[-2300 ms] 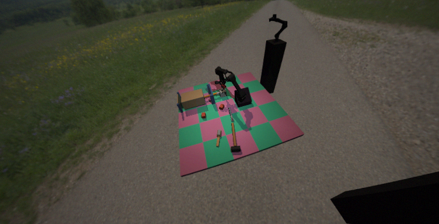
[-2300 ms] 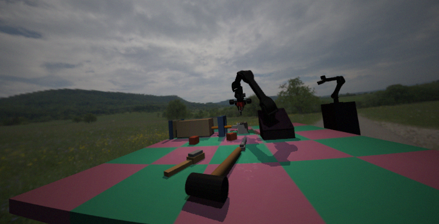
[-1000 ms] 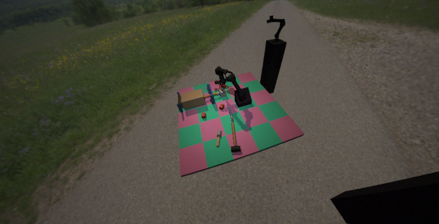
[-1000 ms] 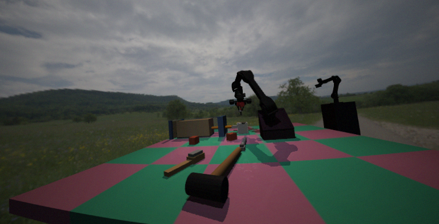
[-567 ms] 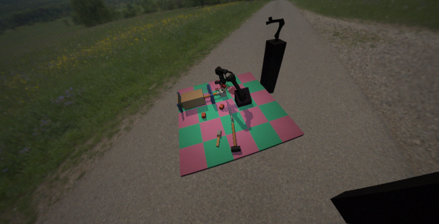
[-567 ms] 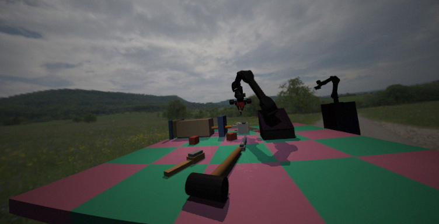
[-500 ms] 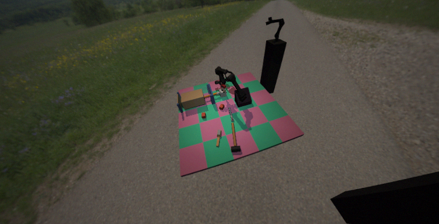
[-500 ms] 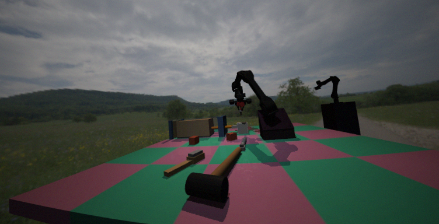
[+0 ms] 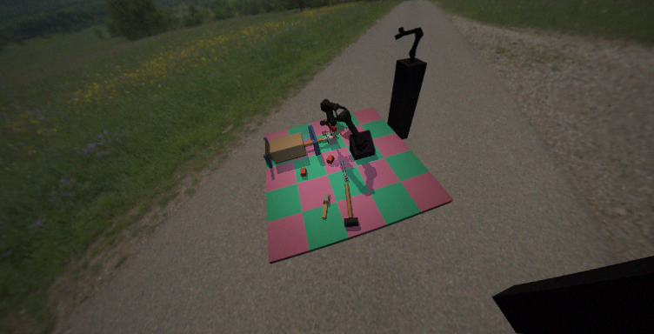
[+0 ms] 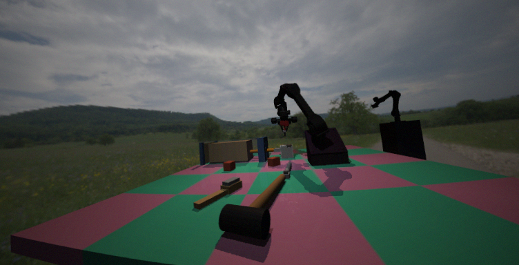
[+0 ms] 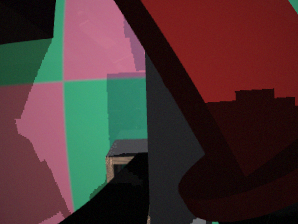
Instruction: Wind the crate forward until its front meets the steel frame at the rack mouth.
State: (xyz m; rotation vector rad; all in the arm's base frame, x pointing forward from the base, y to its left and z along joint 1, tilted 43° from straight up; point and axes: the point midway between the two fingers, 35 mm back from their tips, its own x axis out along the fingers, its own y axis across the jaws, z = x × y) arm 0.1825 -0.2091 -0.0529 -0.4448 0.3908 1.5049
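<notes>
Right now the winch handle is 2 cm above my gripper tip. Round my gripper tip: grey winch: 16 cm below, 8 cm to the right, 1 cm behind; red knob: 4 cm to the left, 4 cm above; frame: 16 cm ahead, 9 cm below, 6 cm to the right.
</notes>
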